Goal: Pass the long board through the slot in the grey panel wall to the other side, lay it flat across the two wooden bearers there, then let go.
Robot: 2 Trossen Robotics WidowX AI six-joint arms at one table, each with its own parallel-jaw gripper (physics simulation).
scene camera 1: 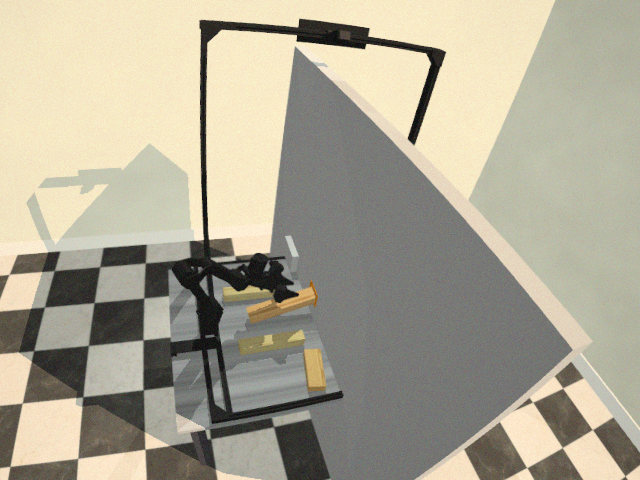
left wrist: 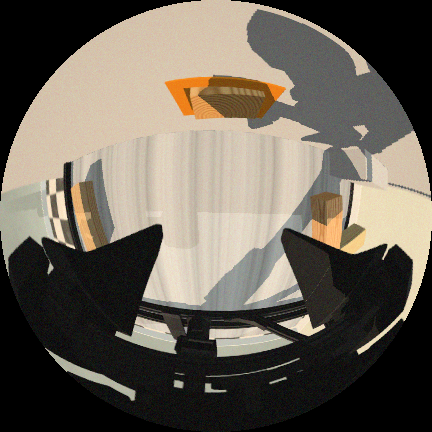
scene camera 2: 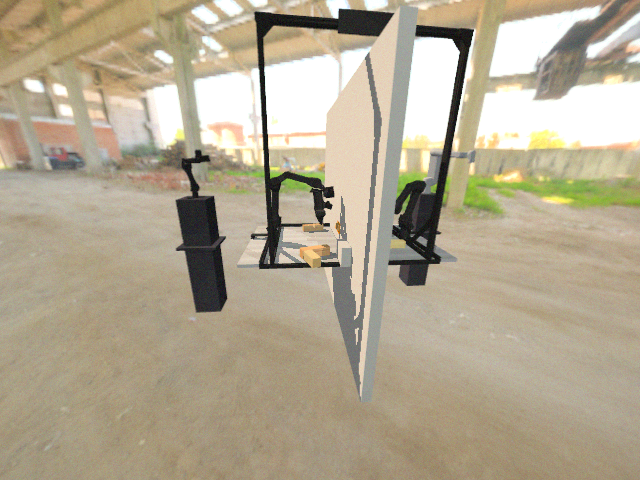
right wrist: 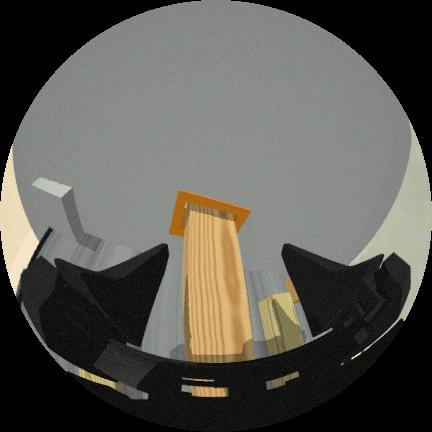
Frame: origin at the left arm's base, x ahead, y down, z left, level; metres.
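Seen in the pictures: left gripper, fingertip midpoint: (left wrist: 224, 232) (scene camera 2: 320, 222); right gripper, fingertip midpoint: (scene camera 1: 296, 289) (right wrist: 227, 250); left arm's base, link origin: (left wrist: 198, 322); right arm's base, link origin: (scene camera 1: 208, 328) (scene camera 2: 404, 236).
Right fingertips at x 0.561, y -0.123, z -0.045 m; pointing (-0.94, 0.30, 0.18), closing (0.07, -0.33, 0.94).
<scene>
Offsets run from my right fingertips to a thing's top centre. "pt": to the spot under its first point.
The long board (scene camera 1: 266, 310) (right wrist: 215, 295) has its far end in the orange-rimmed slot (scene camera 1: 315, 295) (scene camera 2: 338, 227) (left wrist: 177, 92) (right wrist: 176, 219) of the grey panel wall (scene camera 1: 387, 284) (scene camera 2: 356, 134) (left wrist: 125, 60) (right wrist: 215, 100). In the left wrist view the board's end face @(pt dx -0.143, dy +0.029, dz -0.004 m) (left wrist: 230, 104) shows inside the slot. My right gripper (scene camera 1: 295, 288) (right wrist: 227, 250) is open by the board near the slot; whether its fingers straddle it is unclear. My left gripper (scene camera 2: 321, 222) (left wrist: 224, 232) is open and empty beyond the wall, between two wooden bearers @(dx -0.275, dy +0.098, dz +0.293 m) (scene camera 2: 312, 227) (left wrist: 90, 217), @(dx -0.301, dy +0.092, dz -0.219 m) (scene camera 2: 323, 250) (left wrist: 326, 227).
A pale block @(dx -0.325, dy +0.092, dz -0.318 m) (scene camera 2: 311, 258) (left wrist: 354, 239) lies beside one bearer. On the board's side are two yellowish blocks @(dx +0.149, dy +0.098, dz -0.113 m) (scene camera 1: 237, 295) @(dx +0.125, dy +0.098, dz +0.151 m) (scene camera 1: 271, 343) and a tan block @(dx -0.005, dy +0.104, dz +0.298 m) (scene camera 1: 314, 369). A light upright piece @(pt dx -0.055, dy +0.042, dz -0.253 m) (scene camera 1: 292, 252) (right wrist: 74, 215) stands by the wall. A black frame (scene camera 1: 204, 129) surrounds the table.
</scene>
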